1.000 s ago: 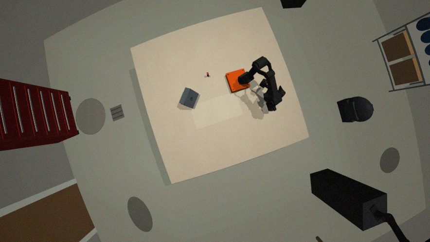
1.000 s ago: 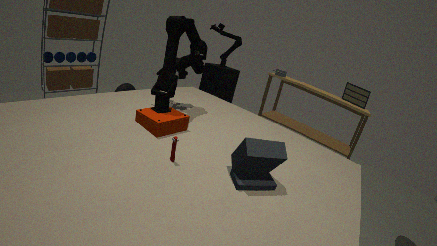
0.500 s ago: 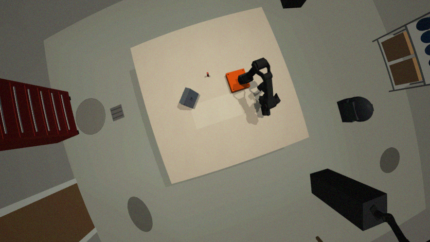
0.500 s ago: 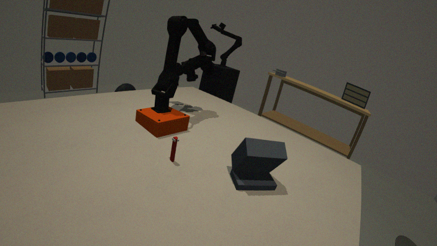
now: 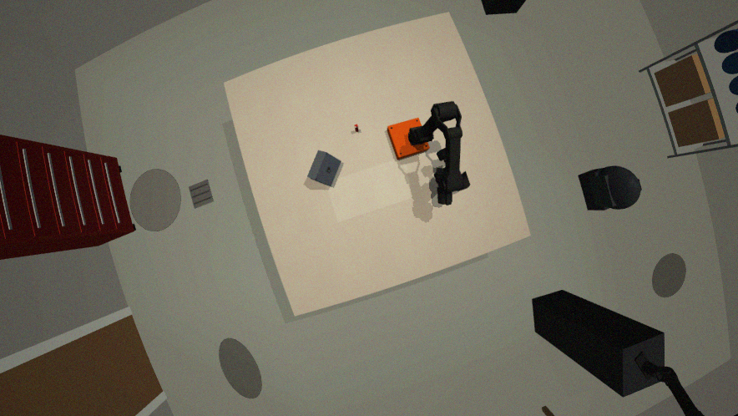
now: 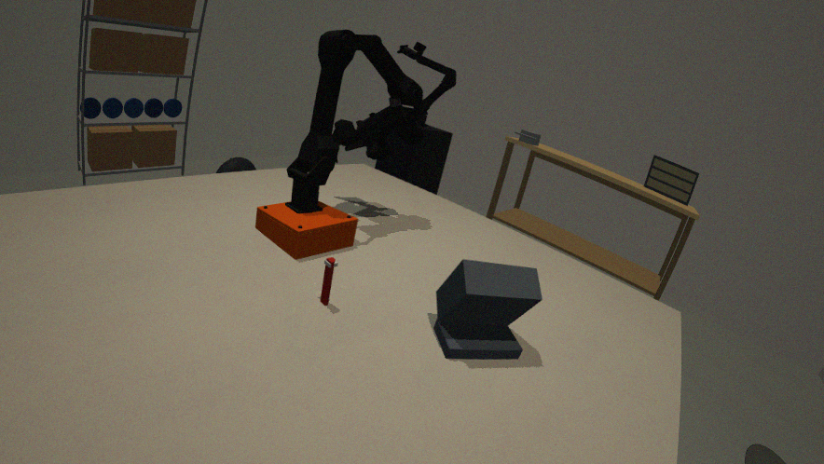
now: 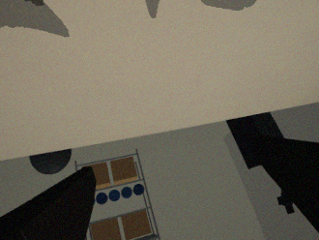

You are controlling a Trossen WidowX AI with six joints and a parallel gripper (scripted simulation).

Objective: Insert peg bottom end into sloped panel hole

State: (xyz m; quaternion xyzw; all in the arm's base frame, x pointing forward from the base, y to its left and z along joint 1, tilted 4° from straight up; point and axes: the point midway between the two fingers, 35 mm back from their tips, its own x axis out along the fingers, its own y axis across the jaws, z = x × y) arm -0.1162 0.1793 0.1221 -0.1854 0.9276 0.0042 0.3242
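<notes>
My gripper tip is 41 cm short of the red peg, 27 cm to the left of it and 9 cm above it. Round my gripper tip: grey sloped panel (59 cm ahead, 10 cm to the right, 7 cm below).
</notes>
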